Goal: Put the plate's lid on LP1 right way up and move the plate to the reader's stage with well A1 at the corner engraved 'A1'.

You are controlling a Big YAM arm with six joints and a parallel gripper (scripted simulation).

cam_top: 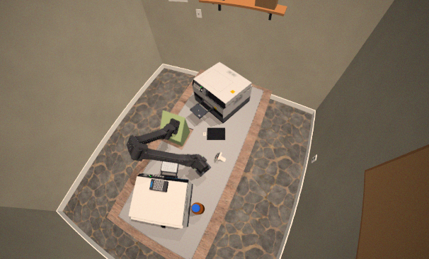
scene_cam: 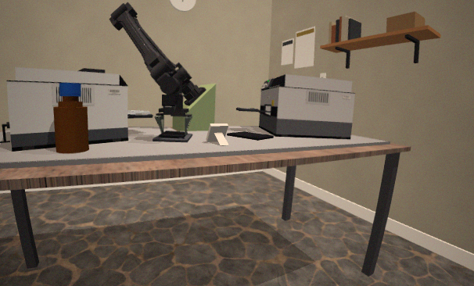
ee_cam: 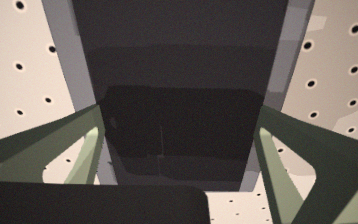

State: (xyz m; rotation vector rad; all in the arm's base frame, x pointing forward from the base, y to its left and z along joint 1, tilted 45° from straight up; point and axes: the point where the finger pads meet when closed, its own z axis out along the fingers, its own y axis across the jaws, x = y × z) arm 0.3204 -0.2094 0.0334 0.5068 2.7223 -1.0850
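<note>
Right now the grey pad is 20 mm below my hand. The rest, counted from my hand: lidded white well plate (190 mm behind, 130 mm to the right, 70 mm above); black pad (330 mm to the left, 20 mm below); dark lid (right at my hand).
</note>
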